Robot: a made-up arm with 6 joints.
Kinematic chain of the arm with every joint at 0, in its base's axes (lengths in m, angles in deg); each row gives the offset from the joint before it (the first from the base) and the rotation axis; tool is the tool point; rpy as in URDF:
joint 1: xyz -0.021 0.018 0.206 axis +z
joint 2: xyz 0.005 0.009 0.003 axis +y
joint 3: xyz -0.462 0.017 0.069 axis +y
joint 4: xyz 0.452 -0.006 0.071 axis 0.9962 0 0.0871
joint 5: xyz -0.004 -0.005 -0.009 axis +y
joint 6: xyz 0.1 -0.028 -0.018 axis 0.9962 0 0.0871
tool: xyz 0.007 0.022 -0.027 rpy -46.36 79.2 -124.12
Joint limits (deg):
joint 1: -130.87..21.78
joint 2: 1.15..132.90
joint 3: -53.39..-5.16
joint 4: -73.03..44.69
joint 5: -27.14..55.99
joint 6: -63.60..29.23
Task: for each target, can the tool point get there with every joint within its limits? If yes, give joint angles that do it. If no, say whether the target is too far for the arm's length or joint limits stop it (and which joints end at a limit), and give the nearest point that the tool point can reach.
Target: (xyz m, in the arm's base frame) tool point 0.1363 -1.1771 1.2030
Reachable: no: too far | nearest point 0.0434 -0.4711 0.6134 | short by 0.924 m
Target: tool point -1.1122 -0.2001 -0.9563
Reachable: no: too far | nearest point -0.4274 -0.3633 -0.0269 | short by 1.166 m
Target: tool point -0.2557 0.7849 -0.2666
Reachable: no: joint limits stop it (at a limit: joint 1, joint 2, joint 4) | nearest point 0.1140 0.1709 0.0254 | short by 0.774 m
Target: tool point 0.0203 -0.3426 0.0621
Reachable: yes | joints -83.57 119.84 -40.13 -9.04 32.89 18.82
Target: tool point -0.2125 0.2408 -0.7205
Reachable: no: joint limits stop it (at a limit: joint 1, joint 2, joint 6) | nearest point -0.1711 -0.1001 -0.0387 | short by 0.763 m
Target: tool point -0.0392 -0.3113 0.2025
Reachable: yes | joints -78.57 89.67 -22.21 -51.44 18.16 -53.52
